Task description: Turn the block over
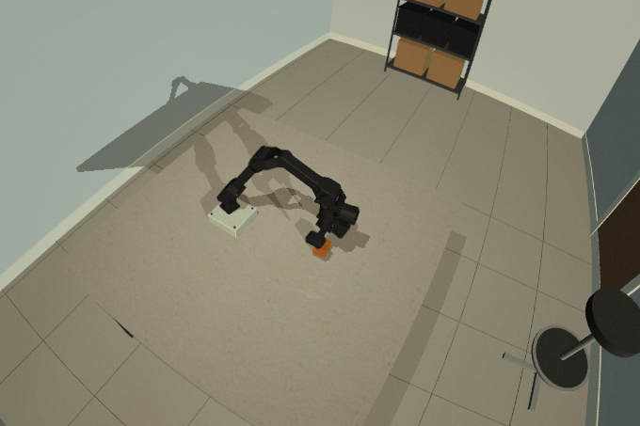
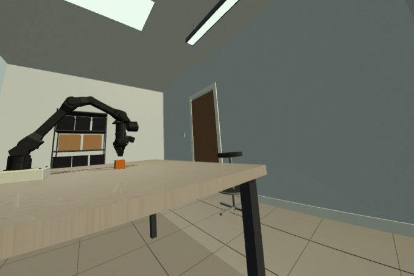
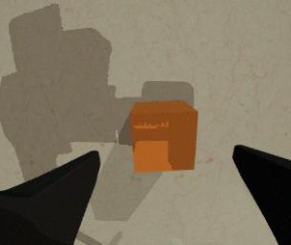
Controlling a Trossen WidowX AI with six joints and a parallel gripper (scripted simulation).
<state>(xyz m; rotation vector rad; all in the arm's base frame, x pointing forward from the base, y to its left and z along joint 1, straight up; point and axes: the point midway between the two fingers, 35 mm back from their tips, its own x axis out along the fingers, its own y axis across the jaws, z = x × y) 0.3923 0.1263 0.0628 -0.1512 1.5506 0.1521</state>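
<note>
The orange block is 1 cm behind my gripper tip and 5 cm below it.
</note>
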